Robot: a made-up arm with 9 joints. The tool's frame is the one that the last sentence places.
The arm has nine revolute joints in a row. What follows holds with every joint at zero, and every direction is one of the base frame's. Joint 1 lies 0.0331 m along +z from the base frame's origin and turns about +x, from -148.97 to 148.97 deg. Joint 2 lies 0.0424 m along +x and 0.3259 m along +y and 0.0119 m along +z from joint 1 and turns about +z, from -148.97 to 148.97 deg. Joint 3 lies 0.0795 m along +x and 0.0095 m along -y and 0.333 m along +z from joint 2 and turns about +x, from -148.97 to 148.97 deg. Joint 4 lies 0.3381 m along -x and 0.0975 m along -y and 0.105 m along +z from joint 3 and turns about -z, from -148.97 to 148.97 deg. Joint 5 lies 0.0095 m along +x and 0.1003 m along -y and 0.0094 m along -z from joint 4 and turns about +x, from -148.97 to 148.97 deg. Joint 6 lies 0.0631 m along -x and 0.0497 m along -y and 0.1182 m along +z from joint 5 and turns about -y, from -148.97 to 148.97 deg. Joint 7 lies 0.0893 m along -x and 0.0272 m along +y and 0.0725 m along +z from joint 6 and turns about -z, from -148.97 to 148.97 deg. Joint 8 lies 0.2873 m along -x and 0.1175 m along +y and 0.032 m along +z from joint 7 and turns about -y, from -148.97 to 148.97 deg. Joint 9 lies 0.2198 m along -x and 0.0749 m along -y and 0.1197 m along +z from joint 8 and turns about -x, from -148.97 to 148.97 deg. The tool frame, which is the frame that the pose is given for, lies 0.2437 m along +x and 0.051 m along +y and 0.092 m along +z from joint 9; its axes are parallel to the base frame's.
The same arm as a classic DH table. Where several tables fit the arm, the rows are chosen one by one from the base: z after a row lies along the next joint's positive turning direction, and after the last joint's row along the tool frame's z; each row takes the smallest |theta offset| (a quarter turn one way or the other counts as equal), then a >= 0, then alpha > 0; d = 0 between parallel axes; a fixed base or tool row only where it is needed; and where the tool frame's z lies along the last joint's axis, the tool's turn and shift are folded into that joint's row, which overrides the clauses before.
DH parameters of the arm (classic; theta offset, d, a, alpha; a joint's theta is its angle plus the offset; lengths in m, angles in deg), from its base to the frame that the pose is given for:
base (fixed): 90 0.0331 0 90
joint 1: 0 0.0424 0.3259 -90
joint 2: 0 0.3449 -0.0095 90
joint 3: 0 -0.2586 -0.0975 90
joint 4: 0 -0.0956 -0.1003 -90
joint 5: 90 -0.0536 0.1182 -90
joint 6: 90 0.0225 0.0893 -90
joint 7: 0 -0.1045 0.2873 90
joint 8: -90 -0.0426 0.1197 -90
joint 9: 90 -0.0239 0.051 90
tool (fixed): -90 0.092 0 0
Joint limits (deg, base to tool): -148.97..148.97 -148.97..148.97 -148.97..148.97 -148.97..148.97 -148.97..148.97 -148.97..148.97 -148.97..148.97 -148.97..148.97 -148.97..148.97

